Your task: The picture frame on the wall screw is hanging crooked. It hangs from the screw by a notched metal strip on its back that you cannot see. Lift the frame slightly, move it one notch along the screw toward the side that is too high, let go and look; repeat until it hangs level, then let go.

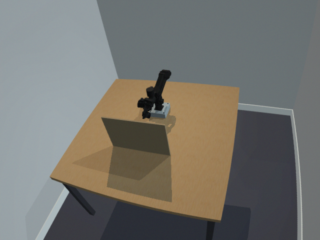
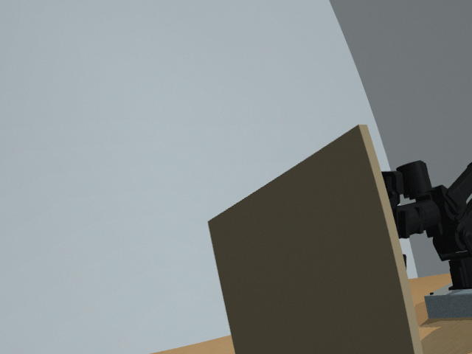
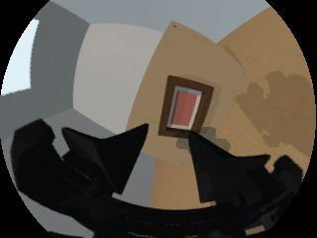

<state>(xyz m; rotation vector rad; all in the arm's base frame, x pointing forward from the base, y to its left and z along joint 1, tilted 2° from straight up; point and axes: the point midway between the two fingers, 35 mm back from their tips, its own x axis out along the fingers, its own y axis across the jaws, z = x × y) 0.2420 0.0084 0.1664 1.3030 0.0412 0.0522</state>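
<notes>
Right now my gripper tip is 13 cm short of the picture frame and 5 cm above it. From my gripper tip the other things lie so: wall panel: 14 cm ahead, 6 cm below.
</notes>
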